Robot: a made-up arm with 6 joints. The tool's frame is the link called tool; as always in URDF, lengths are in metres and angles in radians. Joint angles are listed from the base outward. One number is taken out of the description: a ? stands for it. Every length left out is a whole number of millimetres.
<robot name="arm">
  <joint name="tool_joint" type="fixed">
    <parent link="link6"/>
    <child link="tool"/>
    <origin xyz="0.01 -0.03 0" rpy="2.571 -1.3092 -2.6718"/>
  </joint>
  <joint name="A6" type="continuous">
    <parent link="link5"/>
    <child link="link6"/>
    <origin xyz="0.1 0.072 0" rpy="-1.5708 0 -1.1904"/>
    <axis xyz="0 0 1"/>
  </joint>
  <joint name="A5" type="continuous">
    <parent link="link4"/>
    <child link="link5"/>
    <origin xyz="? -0.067 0" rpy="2.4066 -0.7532 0.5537"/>
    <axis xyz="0 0 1"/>
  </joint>
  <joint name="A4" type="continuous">
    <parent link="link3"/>
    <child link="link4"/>
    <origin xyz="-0.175 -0.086 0" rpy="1.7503 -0.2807 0.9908"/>
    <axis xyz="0 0 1"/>
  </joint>
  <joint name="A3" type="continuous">
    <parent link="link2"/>
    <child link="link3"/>
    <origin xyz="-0.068 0.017 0" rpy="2.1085 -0.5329 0.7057"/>
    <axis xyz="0 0 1"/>
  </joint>
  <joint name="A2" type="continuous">
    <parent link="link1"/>
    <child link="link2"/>
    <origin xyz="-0.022 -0.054 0" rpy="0.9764 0.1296 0.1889"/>
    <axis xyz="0 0 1"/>
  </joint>
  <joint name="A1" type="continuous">
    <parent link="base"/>
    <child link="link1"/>
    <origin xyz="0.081 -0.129 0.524" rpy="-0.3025 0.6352 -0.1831"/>
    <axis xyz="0 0 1"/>
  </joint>
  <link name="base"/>
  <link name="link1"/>
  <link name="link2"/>
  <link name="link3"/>
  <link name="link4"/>
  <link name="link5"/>
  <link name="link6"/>
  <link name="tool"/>
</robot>
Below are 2 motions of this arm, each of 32 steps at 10 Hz.
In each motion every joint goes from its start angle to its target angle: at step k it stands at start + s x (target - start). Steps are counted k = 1, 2, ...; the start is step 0. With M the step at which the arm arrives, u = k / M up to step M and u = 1 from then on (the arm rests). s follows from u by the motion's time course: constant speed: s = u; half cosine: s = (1 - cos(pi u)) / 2; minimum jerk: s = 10 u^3 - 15 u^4 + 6 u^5.
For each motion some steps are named. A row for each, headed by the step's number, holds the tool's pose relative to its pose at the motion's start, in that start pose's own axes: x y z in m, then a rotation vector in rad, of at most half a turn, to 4 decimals.
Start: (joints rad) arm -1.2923 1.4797 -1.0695 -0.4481 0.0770 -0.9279
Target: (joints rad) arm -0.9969 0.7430 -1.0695 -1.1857 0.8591 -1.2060
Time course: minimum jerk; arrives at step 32
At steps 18, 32:
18: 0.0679 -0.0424 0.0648 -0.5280 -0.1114 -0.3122
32: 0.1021 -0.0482 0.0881 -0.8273 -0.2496 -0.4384

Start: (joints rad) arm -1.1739 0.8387 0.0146 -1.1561 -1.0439 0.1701
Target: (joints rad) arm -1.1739 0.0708 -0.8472 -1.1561 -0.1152 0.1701
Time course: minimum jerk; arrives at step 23
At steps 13, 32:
13: 0.0057 -0.0435 0.0862 -0.1230 -0.6146 0.5252
32: 0.0157 -0.0691 0.1531 0.0058 -0.8365 0.9135

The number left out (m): -0.127
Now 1 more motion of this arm.
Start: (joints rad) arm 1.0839 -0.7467 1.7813 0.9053 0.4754 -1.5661
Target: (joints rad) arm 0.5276 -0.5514 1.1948 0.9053 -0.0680 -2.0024
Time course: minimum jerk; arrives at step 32
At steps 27, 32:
27: -0.0241 0.0253 -0.0181 -0.1580 -0.3514 0.5891
32: -0.0262 0.0262 -0.0183 -0.1637 -0.3679 0.6030

